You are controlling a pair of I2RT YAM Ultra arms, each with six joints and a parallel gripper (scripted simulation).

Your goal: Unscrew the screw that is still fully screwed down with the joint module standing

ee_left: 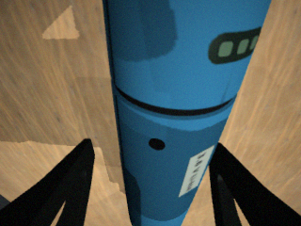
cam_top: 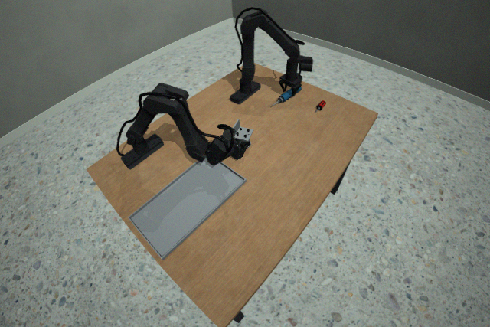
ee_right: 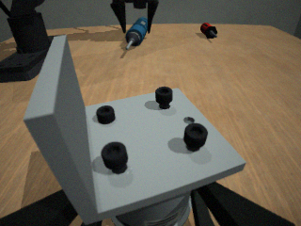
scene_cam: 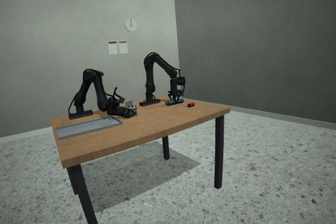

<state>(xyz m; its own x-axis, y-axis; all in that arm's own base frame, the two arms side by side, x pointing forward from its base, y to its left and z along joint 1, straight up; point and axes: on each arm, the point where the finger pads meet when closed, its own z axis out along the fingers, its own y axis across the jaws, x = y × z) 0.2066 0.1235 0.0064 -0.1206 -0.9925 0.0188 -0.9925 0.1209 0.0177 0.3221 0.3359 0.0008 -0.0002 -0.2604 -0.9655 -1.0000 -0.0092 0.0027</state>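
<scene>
Right now the joint module is 10 mm above my right hand. Also, from my right hand: grey L-shaped bracket 50 mm above; then flat grey tray 70 mm ahead, 350 mm to the right, 20 mm below; then screw 20 mm behind, 10 mm to the left, 40 mm above.
</scene>
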